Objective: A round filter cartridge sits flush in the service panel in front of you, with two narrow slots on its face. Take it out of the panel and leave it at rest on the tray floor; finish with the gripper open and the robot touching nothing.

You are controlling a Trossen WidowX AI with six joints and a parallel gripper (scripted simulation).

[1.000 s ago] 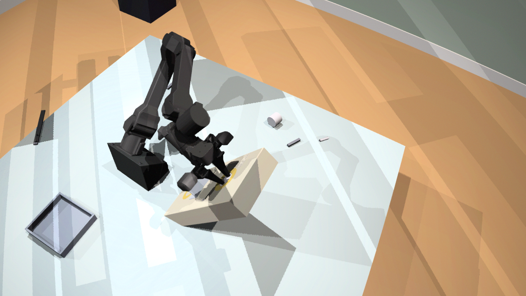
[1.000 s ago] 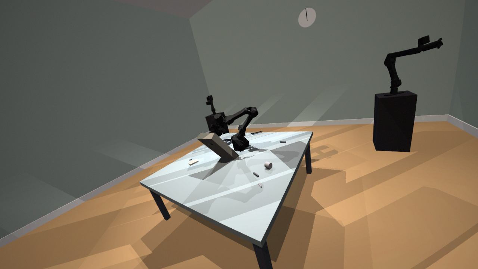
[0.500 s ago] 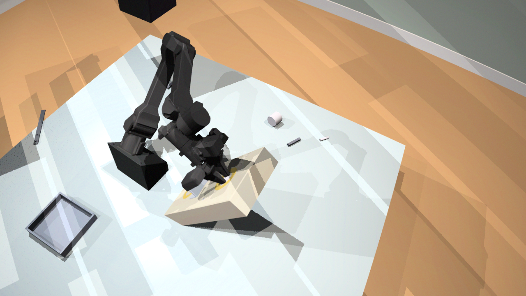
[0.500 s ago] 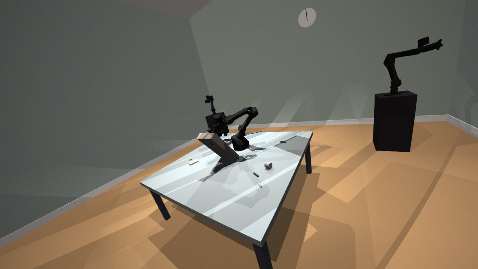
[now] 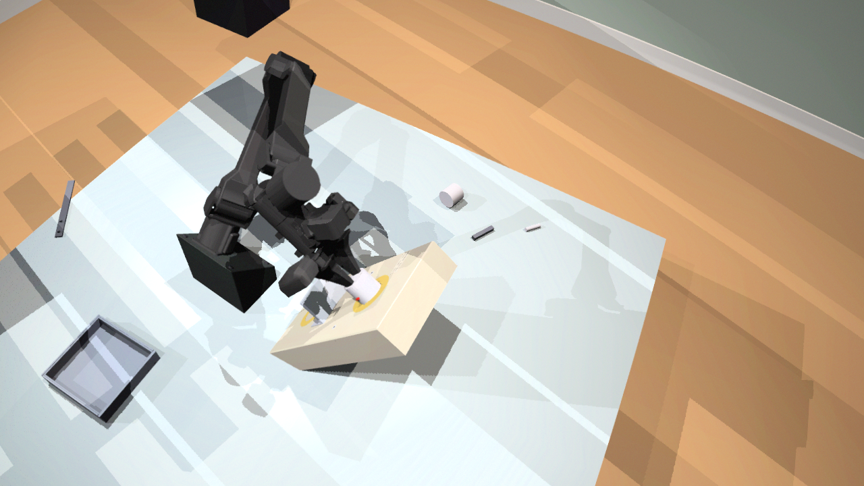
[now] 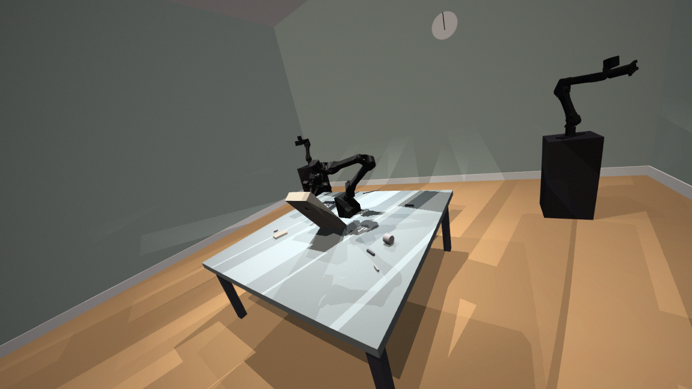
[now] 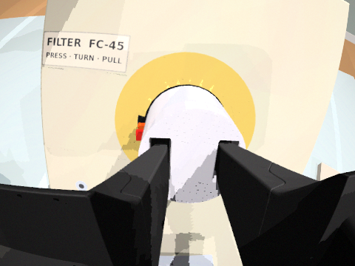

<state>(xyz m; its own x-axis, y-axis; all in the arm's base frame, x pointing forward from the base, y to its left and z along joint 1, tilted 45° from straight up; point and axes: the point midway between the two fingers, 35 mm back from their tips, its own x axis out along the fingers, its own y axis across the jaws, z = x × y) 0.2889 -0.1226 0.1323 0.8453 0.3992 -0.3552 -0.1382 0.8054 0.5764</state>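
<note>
The beige service panel lies 10 cm below my gripper tip and 1 cm behind it. From my gripper tip the other things lie so: tray: 39 cm behind, 29 cm to the right, 25 cm below; round filter cartridge: 1 cm below, 1 cm ahead.
</note>
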